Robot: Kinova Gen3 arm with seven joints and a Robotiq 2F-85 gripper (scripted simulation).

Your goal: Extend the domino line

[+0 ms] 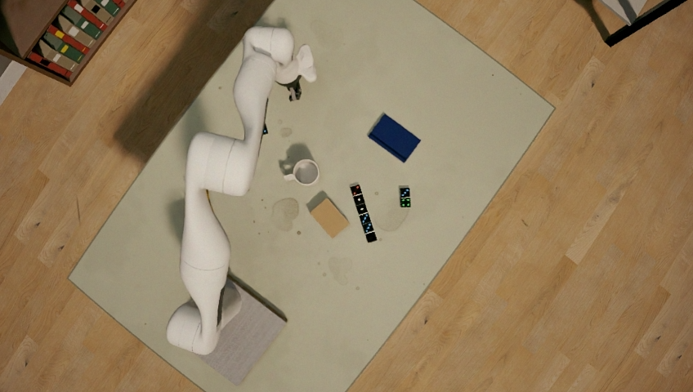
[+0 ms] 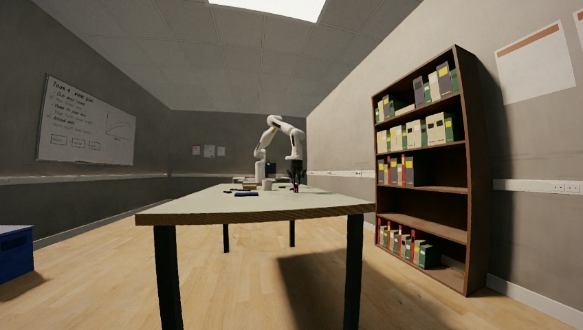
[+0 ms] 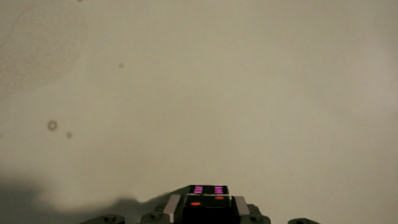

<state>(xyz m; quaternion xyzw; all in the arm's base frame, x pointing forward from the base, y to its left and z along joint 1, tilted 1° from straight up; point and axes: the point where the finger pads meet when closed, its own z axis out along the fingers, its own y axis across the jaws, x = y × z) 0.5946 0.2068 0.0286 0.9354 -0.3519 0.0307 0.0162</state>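
My gripper is now 4 cm above the domino. Also, from my hand: white mug (17 cm to the right, 17 cm behind, 3 cm below); then tan block (30 cm to the right, 23 cm behind, 5 cm below).
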